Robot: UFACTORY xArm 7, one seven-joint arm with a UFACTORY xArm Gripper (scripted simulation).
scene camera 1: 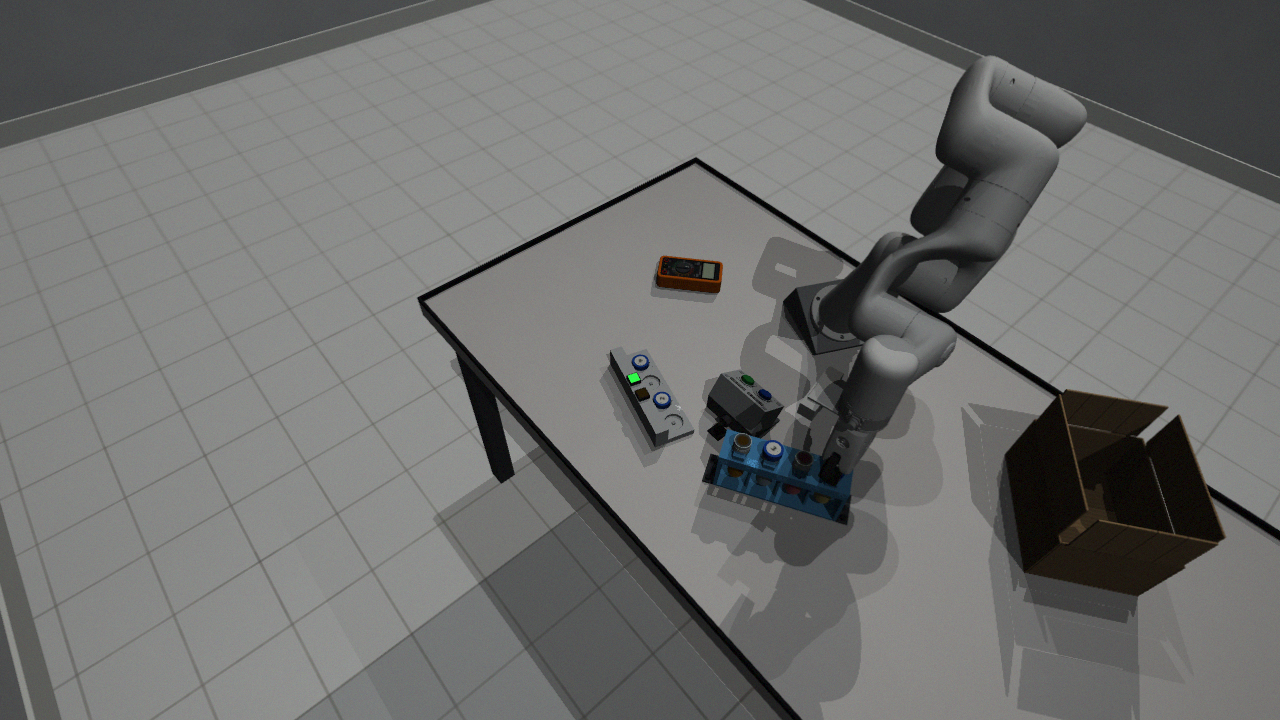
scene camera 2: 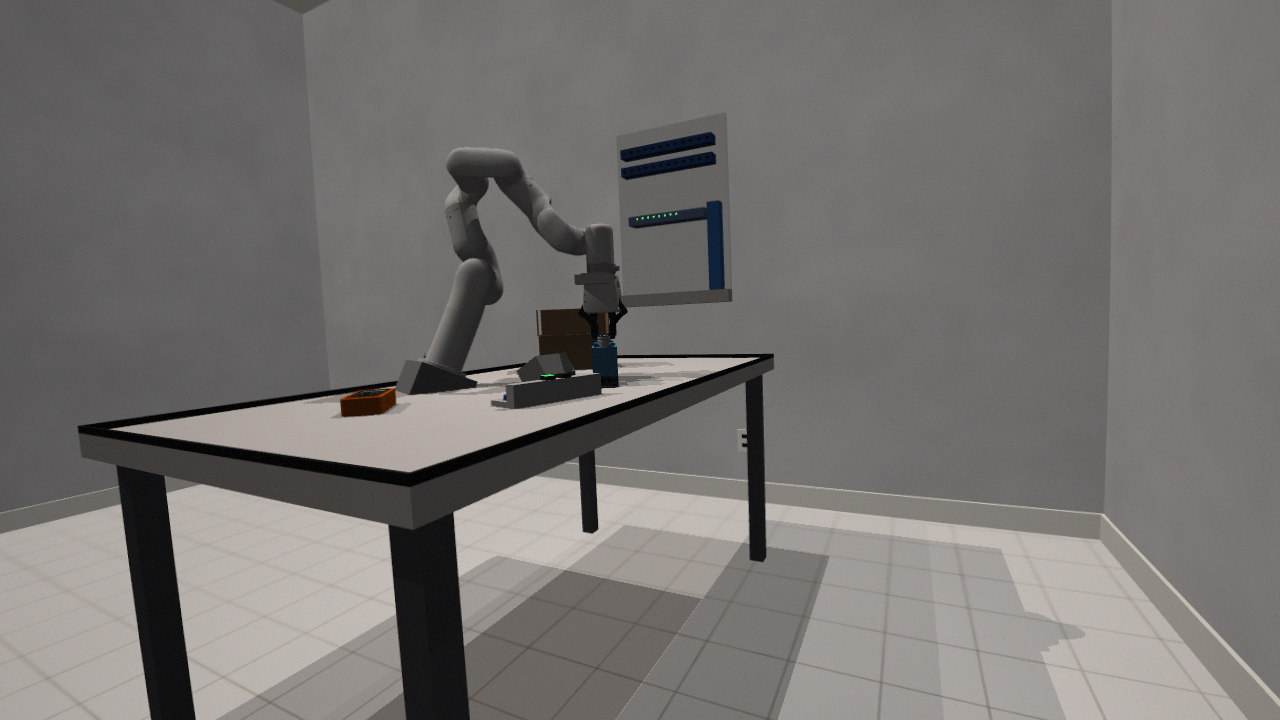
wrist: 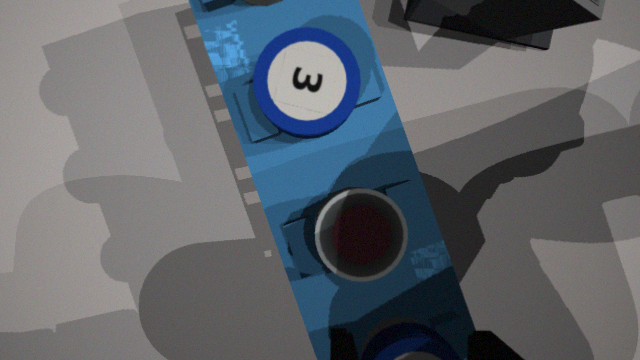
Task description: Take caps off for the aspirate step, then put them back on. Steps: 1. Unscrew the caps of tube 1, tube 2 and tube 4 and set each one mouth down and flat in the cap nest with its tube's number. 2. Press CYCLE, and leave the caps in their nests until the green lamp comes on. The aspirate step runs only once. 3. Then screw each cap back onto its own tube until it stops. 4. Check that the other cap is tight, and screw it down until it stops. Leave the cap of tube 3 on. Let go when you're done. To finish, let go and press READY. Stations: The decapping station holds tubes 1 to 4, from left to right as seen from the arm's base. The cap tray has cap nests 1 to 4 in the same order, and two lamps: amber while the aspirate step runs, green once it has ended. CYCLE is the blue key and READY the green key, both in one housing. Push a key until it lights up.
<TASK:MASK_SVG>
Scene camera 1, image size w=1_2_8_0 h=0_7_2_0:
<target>my gripper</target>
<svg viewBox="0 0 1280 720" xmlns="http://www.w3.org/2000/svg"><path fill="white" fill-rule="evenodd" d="M888 424L876 431L857 430L857 428L850 431L845 427L846 423L842 416L839 416L824 448L822 459L825 462L818 476L827 484L836 487L842 474L847 475L852 472L873 442L877 432L883 430Z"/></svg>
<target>cardboard box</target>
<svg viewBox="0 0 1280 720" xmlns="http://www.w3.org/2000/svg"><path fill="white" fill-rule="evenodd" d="M1066 389L1062 395L1059 394L1038 419L1035 419L1005 454L1024 573L1139 596L1185 569L1184 565L1219 545L1218 542L1225 539L1226 535L1180 415L1177 415L1146 442L1145 445L1143 438L1134 436L1138 436L1169 408L1168 406Z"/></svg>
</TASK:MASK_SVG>
